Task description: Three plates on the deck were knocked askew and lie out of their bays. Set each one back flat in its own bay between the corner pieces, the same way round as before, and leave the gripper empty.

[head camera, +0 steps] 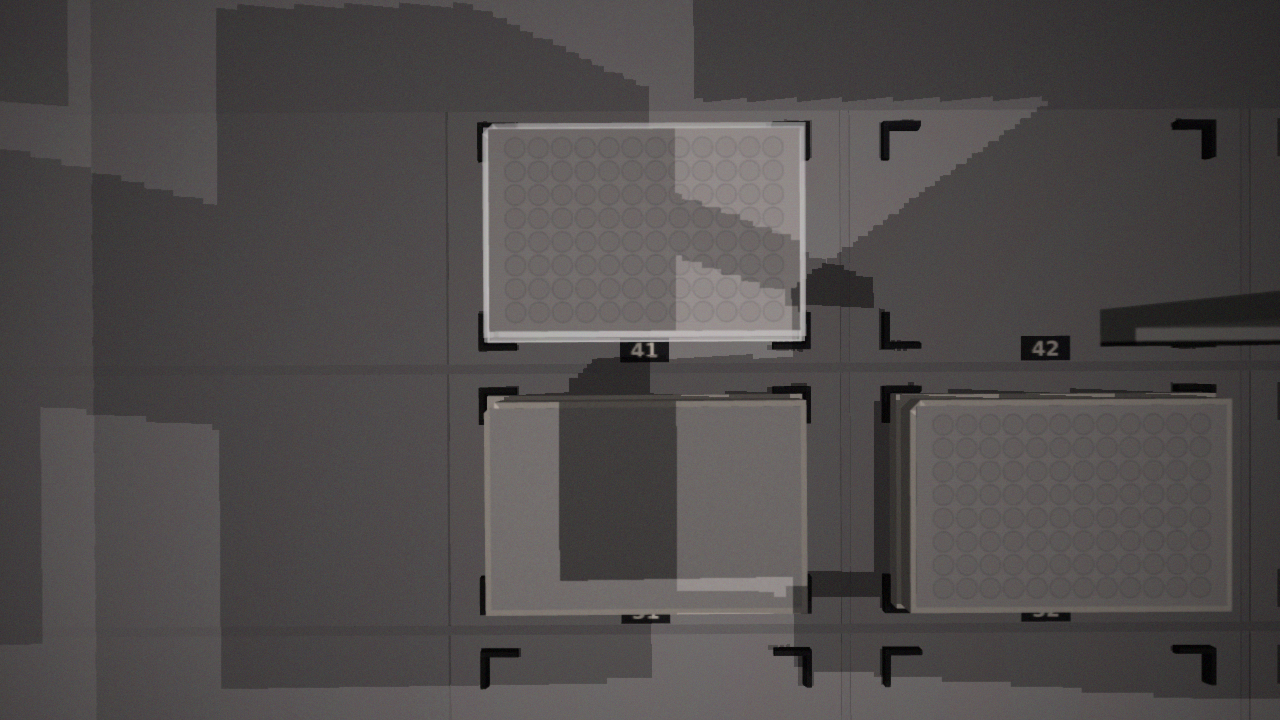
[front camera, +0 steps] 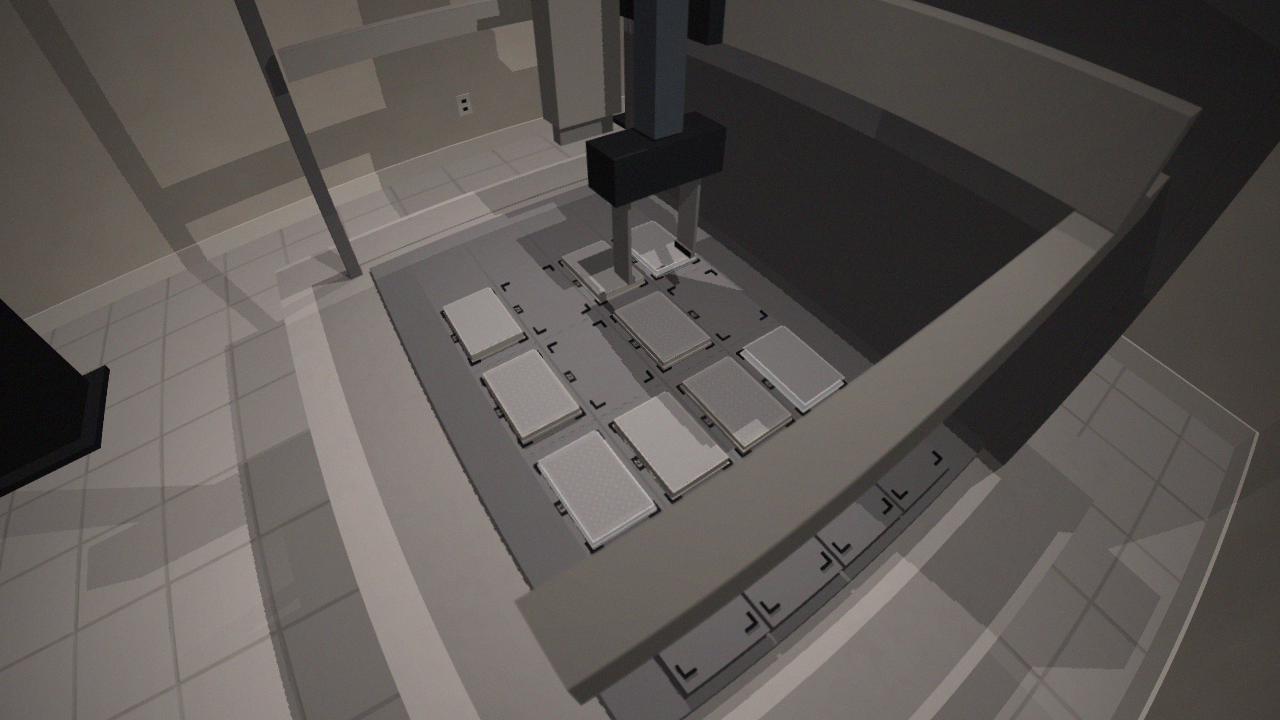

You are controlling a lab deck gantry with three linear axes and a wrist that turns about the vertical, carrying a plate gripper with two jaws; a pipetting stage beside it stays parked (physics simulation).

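Where they show: gripper, fingertip midpoint: (head camera: 1174,539) (front camera: 655,263); robot's base, origin of the base link: (front camera: 443,313).
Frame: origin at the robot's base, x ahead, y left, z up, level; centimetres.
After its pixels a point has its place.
A clear-rimmed plate (front camera: 653,238) @(x 4.9, y 37.1, z 1.4 cm) (head camera: 644,228) @(x 6.4, y 36.4, z 1.4 cm) lies flat and square between the corner pieces of bay 41. A pale lidded plate (front camera: 590,265) @(x 5.2, y 24.3, z 1.4 cm) (head camera: 528,501) @(x 1.9, y 26.0, z 1.4 cm) lies in bay 31, partly shadowed. A welled plate (front camera: 662,328) @(x 23.6, y 25.3, z 1.4 cm) (head camera: 1069,505) @(x 22.7, y 25.7, z 1.4 cm) lies in bay 32. Two rows with more plates, such as the clear-rimmed plate (front camera: 597,488) @(x 40.0, y 4.2, z 1.4 cm) at the front left and the clear-rimmed plate (front camera: 792,367) @(x 39.8, y 35.6, z 1.4 cm) at the right, look square in their bays. My gripper (front camera: 655,265) @(x 19.2, y 27.0, z 9.5 cm) is open with nothing between its jaws. It is near bays 31 and 41; its height above the deck is hard to judge.
Bay 42 (head camera: 1045,347) @(x 22.8, y 31.8, z 0.0 cm) shows its corner pieces and no plate. A pale frame beam (front camera: 805,474) @(x 62.4, y 1.3, z 40.0 cm) crosses the front of the deck. A dark bar (head camera: 1190,320) reaches in from the right in the head view. A dark post (front camera: 299,143) @(x -20.7, y -10.5, z 25.7 cm) stands at the back left.
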